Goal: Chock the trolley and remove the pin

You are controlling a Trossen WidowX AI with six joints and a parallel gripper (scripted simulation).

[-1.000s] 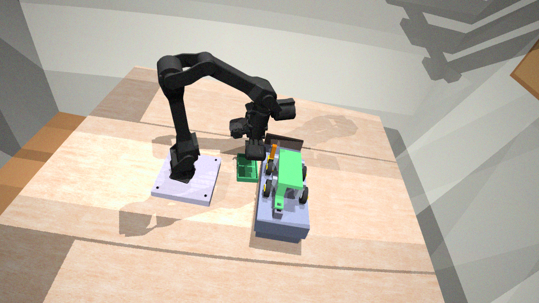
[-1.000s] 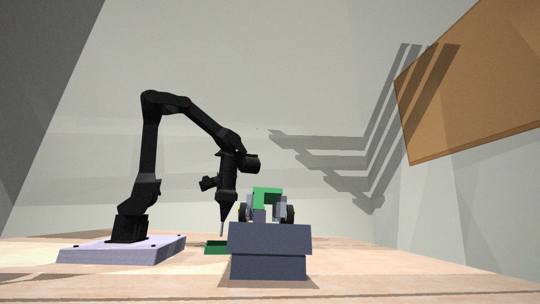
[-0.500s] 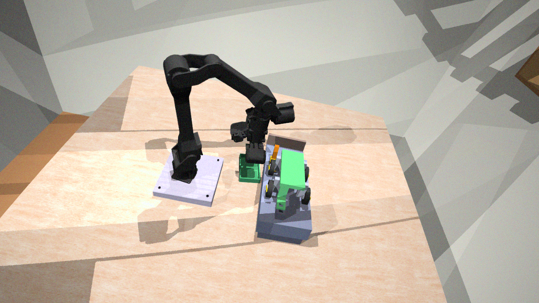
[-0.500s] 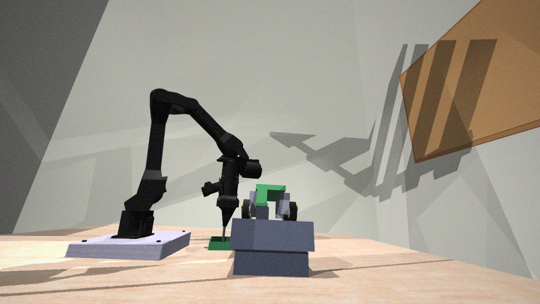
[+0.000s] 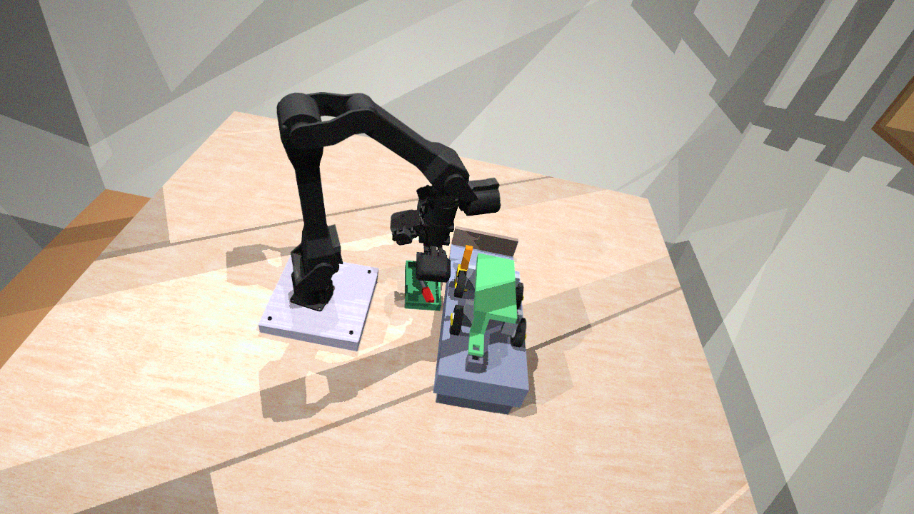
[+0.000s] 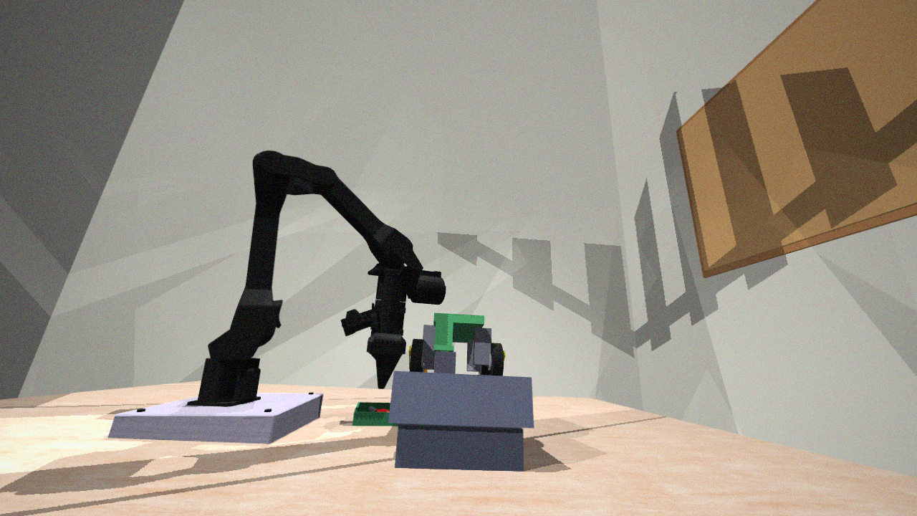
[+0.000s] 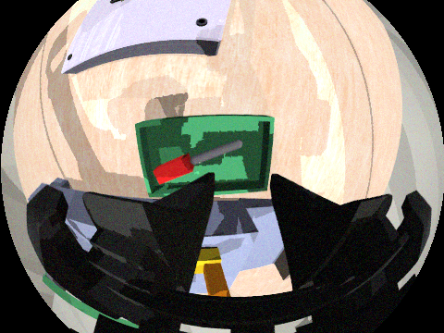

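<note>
The green tray lies 60 mm below my gripper tip, 20 mm to the right of it and 10 mm ahead of it. Round my gripper tip: grey ramp: 140 mm ahead, 110 mm to the right, 10 mm below; then yellow chock: 80 mm ahead, 30 mm above, 20 mm to the right; then red-headed stop pin: 30 mm to the right, 30 mm below, 10 mm ahead.
</note>
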